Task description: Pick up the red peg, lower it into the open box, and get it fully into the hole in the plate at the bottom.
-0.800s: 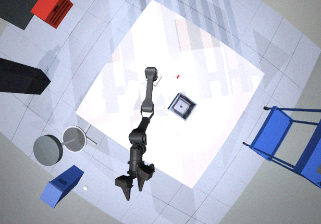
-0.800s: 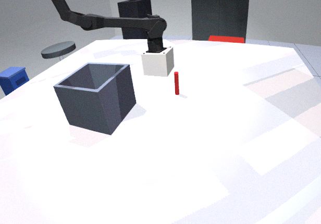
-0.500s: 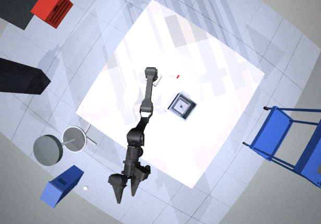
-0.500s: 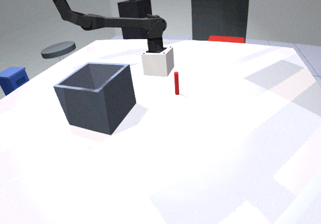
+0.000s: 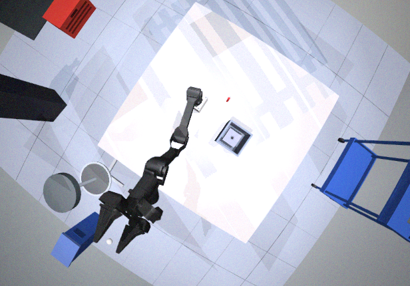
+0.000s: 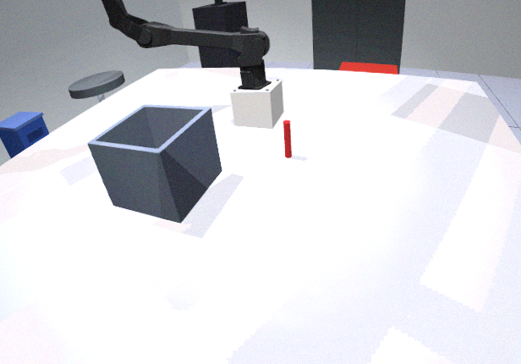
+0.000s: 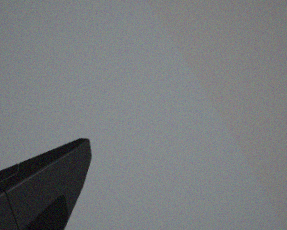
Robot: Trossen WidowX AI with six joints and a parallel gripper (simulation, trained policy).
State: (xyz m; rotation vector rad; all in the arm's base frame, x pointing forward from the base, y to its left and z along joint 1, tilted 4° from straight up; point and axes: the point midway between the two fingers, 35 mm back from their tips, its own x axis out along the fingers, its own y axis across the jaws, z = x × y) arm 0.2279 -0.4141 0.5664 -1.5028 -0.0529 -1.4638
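Right now my gripper tip is 63 cm above the red peg, 62 cm to the right of it and 8 cm past it. Also, from my gripper tip: pale plate 62 cm below, 46 cm to the left, 11 cm ahead.
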